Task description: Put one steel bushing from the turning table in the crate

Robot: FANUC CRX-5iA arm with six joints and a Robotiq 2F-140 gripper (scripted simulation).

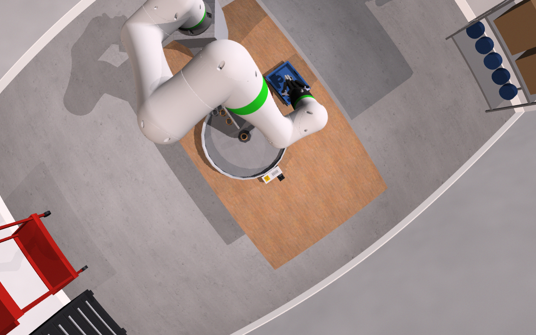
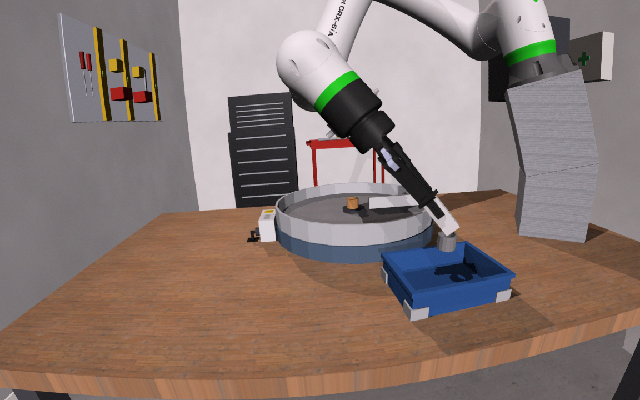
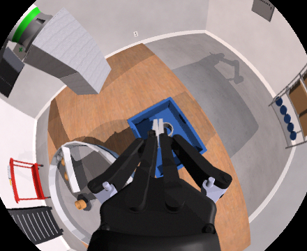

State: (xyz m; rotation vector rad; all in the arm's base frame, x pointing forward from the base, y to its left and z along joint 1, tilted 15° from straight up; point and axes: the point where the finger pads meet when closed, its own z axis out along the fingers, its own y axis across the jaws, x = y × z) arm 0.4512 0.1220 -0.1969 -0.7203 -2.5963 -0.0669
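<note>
Right now my hand is 2 cm to the right of the blue crate and 11 cm above it. Also, from my hand: round grey turning table 5 cm ahead, 33 cm to the right, 8 cm below.
</note>
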